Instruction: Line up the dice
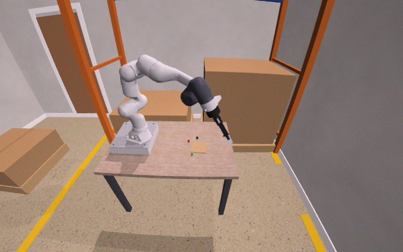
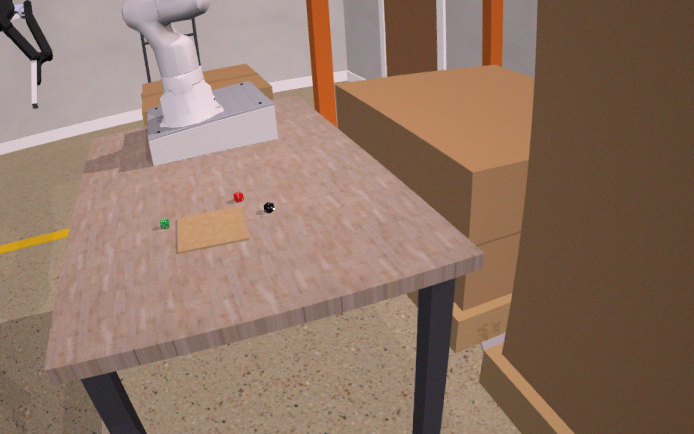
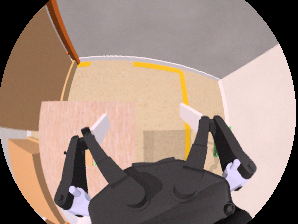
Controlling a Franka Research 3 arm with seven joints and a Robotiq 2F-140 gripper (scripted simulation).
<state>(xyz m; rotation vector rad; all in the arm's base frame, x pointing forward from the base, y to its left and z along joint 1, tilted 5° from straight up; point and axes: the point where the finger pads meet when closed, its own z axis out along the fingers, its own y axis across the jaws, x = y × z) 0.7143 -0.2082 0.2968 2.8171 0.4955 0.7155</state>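
My hand is 37 cm above the green die, 25 cm past it and 18 cm to the right of it. Also, from my hand: tan mat 37 cm below, 28 cm to the left, 21 cm behind; red die 37 cm below, 34 cm to the left, 32 cm behind; black die 40 cm to the left, 37 cm below, 25 cm behind.
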